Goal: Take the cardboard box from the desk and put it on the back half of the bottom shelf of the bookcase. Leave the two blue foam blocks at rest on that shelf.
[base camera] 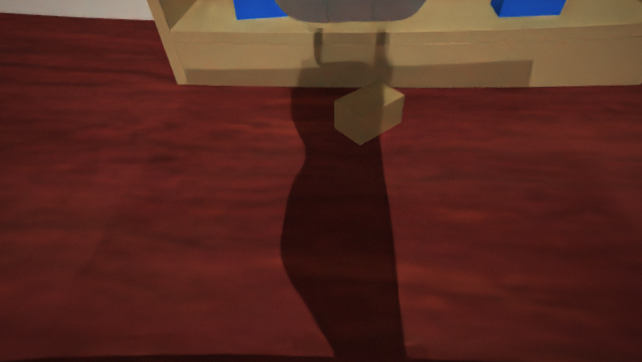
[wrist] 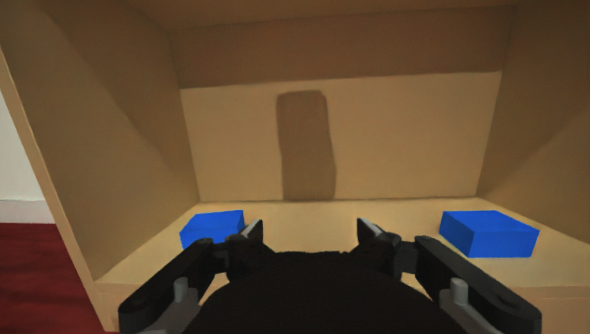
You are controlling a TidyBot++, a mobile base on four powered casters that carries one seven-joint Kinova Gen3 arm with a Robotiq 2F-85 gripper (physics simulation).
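Frame: origin at the arm's base, x ahead, y left, z up, level; metres.
Where they show: gripper, fingertip midpoint: (wrist: 309,229).
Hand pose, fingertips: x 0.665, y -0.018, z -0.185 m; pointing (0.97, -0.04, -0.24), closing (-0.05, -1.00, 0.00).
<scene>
After its pixels a point has its place.
The cardboard box (base camera: 369,114) {x 0.542, y -0.042, z -0.348 m} is outside the bookcase, low in front of its base board, with the arm's shadow across it. It looks turned or tipped; whether it touches the floor I cannot tell. My gripper (wrist: 309,229) {x 0.665, y -0.018, z -0.185 m} is open and empty, its fingers facing into the bottom compartment at the front of the bottom shelf (base camera: 460,15) {x 0.753, y -0.204, z -0.296 m} (wrist: 400,215) {x 0.864, y -0.233, z -0.296 m}. The left blue foam block (base camera: 257,8) {x 0.768, y 0.145, z -0.280 m} (wrist: 214,227) {x 0.775, y 0.132, z -0.251 m} and the right blue foam block (base camera: 531,8) {x 0.735, y -0.305, z -0.285 m} (wrist: 500,240) {x 0.735, y -0.299, z -0.266 m} lie flat on that shelf, far apart. The left finger partly hides the left block in the wrist view.
The bookcase (base camera: 575,67) {x 0.683, y -0.383, z -0.362 m} (wrist: 100,125) {x 0.786, y 0.285, z -0.080 m} has side panels left and right, a back panel and a board above the compartment. A grey rounded arm part (base camera: 350,7) {x 0.327, y -0.003, z -0.127 m} hangs at the top of the base view. Red floor (base camera: 150,225) {x 0.377, y 0.235, z -0.396 m} lies in front, and a white wall (base camera: 70,9) {x 1.037, y 0.658, z -0.379 m} stands at left.
</scene>
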